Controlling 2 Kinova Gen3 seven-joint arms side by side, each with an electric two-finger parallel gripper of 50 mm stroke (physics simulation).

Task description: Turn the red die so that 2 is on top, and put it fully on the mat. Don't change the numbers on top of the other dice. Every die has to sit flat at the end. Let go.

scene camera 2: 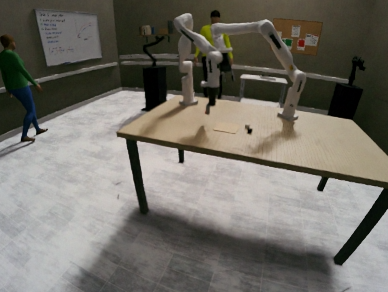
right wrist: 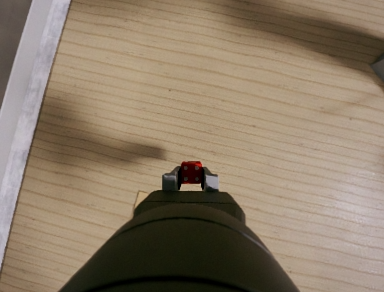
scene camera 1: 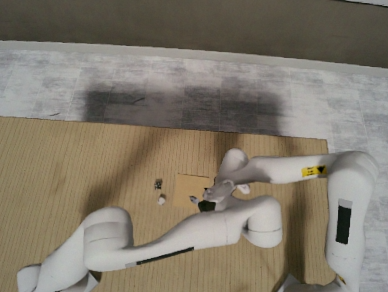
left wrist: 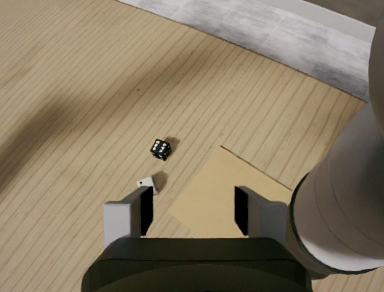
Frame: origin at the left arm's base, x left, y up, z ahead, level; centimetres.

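Seen in the pictures: left gripper, fingertip midpoint: [scene camera 2: 229, 81] [scene camera 1: 199, 194] [left wrist: 193, 203]; right gripper, fingertip midpoint: [scene camera 2: 207, 113] [right wrist: 191, 174]; left arm's base at its link origin: [scene camera 2: 288, 113]; right arm's base at its link origin: [scene camera 2: 188, 100].
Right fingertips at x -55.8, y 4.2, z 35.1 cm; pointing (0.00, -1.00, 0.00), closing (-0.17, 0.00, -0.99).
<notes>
Pixels of each thing's middle, then the offset from my right fingertips to it. Level surfaces: height alone.
- red die at the middle of its body: [right wrist: 191, 171] dy +1.0, dx -0.5, dz +0.1 cm
- tan mat at the middle of its body: [left wrist: 229, 202] [right wrist: 165, 239] [scene camera 1: 191, 191] [scene camera 2: 227, 127] dy -6.8, dx +13.5, dz +2.3 cm
- black die at the middle of its body: [left wrist: 160, 149] [scene camera 1: 157, 185] [scene camera 2: 249, 130] dy -5.7, dx +27.9, dz +4.1 cm
- white die at the middle of its body: [left wrist: 147, 187] [scene camera 1: 161, 201] dy -5.7, dx +25.9, dz -2.5 cm
- wooden table at its surface level: dy -6.9 cm
The red die [scene camera 2: 207, 111] [right wrist: 191, 173] is held in my right gripper [right wrist: 191, 174], which is shut on it, above the table. Its four-pip face is towards the right wrist camera; its upward face cannot be told. My left gripper [left wrist: 193, 203] is open and empty, high above the table. The tan mat [scene camera 1: 187, 186] [scene camera 2: 226, 128] [left wrist: 215, 185] [right wrist: 140, 198] lies flat, partly hidden in both wrist views. The black die [scene camera 1: 158, 184] [scene camera 2: 249, 130] [left wrist: 160, 149] sits beside the mat with six pips on top. The white die [scene camera 1: 161, 200] [left wrist: 145, 182] sits near it, partly behind a left finger.
The wooden table [scene camera 1: 40, 165] [scene camera 2: 320, 145] bears both arms. The two arms are close together and overlap over the mat's side in scene camera 1. The right arm [left wrist: 340, 200] stands at the right edge of the left wrist view. The table's far edge crosses that view's top.
</notes>
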